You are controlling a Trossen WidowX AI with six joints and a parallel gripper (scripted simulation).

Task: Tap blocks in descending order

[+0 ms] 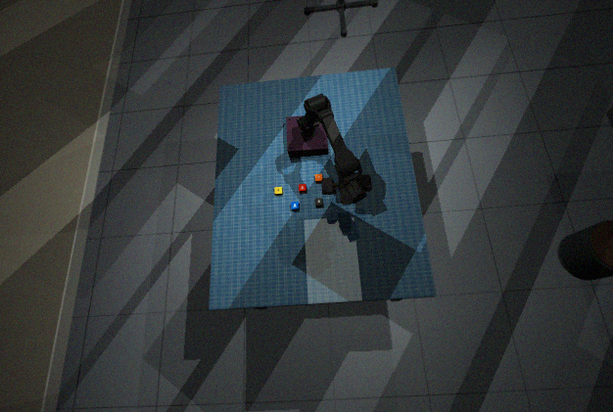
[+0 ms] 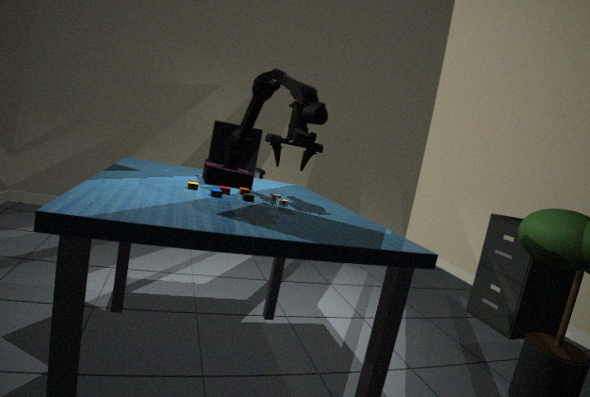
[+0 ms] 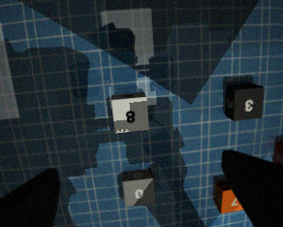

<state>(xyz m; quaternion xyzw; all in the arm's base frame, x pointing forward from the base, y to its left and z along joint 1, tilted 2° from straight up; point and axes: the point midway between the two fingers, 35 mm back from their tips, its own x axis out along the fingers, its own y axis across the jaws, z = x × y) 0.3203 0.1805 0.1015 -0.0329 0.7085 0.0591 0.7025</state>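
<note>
The blue block is 22 cm to the right of my gripper tip, 11 cm below it and 3 cm ahead of it. Round my gripper tip: black block 12 cm to the right, 11 cm below, 1 cm ahead; white block 11 cm below, 1 cm behind; grey block 11 cm below, 9 cm behind, 1 cm to the right.
</note>
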